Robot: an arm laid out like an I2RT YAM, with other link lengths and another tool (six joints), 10 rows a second.
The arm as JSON. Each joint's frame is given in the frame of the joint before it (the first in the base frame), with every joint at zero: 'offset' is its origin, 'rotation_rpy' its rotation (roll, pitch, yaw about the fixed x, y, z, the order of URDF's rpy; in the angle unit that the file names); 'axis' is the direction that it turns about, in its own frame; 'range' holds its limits. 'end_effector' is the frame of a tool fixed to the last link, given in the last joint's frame.
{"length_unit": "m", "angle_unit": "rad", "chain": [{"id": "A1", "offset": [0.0, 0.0, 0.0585], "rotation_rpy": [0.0, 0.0, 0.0], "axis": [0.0, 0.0, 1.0], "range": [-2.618, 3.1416]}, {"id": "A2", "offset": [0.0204, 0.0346, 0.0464], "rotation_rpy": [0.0, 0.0, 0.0], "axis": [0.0, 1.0, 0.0], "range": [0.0, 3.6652]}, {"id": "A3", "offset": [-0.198, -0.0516, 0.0], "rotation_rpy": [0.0, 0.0, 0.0], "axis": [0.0, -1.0, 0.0], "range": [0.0, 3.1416]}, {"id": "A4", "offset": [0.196, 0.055, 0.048], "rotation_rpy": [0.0, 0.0, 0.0], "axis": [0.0, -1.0, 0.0], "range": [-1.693, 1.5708]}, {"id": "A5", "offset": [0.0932, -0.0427, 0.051], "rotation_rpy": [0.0, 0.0, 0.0], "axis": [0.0, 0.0, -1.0], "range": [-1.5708, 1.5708]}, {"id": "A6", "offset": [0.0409, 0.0, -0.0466], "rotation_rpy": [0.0, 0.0, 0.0], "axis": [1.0, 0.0, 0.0], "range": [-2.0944, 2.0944]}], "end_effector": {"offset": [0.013, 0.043, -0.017], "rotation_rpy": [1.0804, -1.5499, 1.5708]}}
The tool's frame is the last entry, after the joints.
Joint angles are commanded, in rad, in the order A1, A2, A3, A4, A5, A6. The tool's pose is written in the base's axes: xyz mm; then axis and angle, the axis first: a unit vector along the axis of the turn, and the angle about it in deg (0 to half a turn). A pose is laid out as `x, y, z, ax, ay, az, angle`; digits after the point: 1 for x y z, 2 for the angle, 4 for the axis.
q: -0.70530, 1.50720, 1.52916, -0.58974, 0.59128, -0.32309
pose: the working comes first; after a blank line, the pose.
Where each joint sits with the arm in this pose, in the base's axes (m; each line is computed from the numbers above, not from the rounded line before):
A1: 0.0000 0.0000 0.0585
A2: 0.0380 0.0131 0.1049
A3: -0.0051 -0.0180 0.3025
A4: 0.1790 -0.1025 0.3548
A5: 0.2320 -0.2037 0.3477
A6: 0.2200 -0.2234 0.2901
the tool: 0.2417 -0.2128 0.2486

241.7, -212.8, 248.6, 0.8602, -0.4458, 0.2477, 101.58
